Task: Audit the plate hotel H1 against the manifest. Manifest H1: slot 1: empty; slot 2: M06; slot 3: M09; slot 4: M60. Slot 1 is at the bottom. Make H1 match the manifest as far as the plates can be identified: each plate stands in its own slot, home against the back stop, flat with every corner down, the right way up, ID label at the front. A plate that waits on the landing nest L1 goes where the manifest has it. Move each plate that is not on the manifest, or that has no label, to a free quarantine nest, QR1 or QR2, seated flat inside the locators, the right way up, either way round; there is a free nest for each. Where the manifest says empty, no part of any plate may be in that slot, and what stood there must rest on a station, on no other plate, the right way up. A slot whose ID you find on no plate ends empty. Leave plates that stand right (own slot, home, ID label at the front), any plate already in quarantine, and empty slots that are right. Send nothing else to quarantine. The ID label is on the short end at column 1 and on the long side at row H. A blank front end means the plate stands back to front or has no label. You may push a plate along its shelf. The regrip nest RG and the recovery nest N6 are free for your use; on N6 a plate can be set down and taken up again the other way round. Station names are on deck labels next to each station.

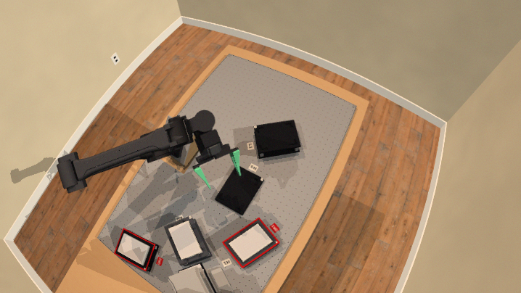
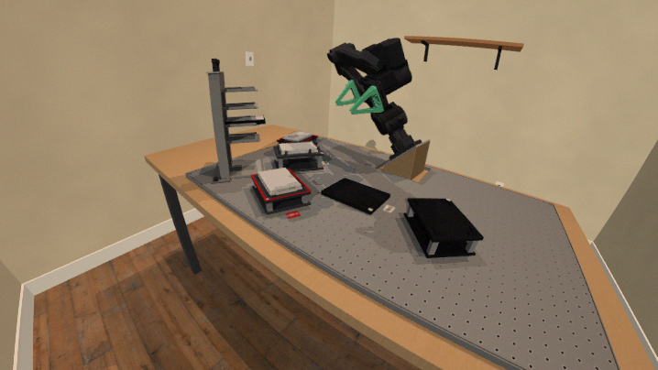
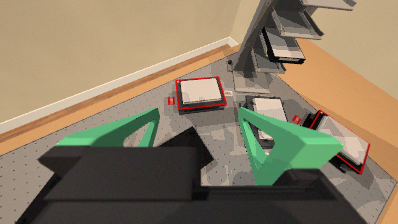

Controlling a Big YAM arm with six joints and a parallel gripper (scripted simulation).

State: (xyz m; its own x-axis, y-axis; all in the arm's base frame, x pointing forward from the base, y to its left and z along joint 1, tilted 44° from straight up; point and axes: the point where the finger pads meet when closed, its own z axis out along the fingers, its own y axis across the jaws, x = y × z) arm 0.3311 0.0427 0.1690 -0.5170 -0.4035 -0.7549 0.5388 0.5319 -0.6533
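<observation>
The grey regrip nest lies 230 mm to the right of my hand, 190 mm below it and 60 mm behind it. From my hand the other things lie so: flat black recovery nest N6 (240 mm below, 50 mm to the left, 10 mm behind); H1 deck label (250 mm below, 220 mm to the right, 90 mm ahead); L1 deck label (250 mm below, 230 mm to the left, 60 mm behind).
</observation>
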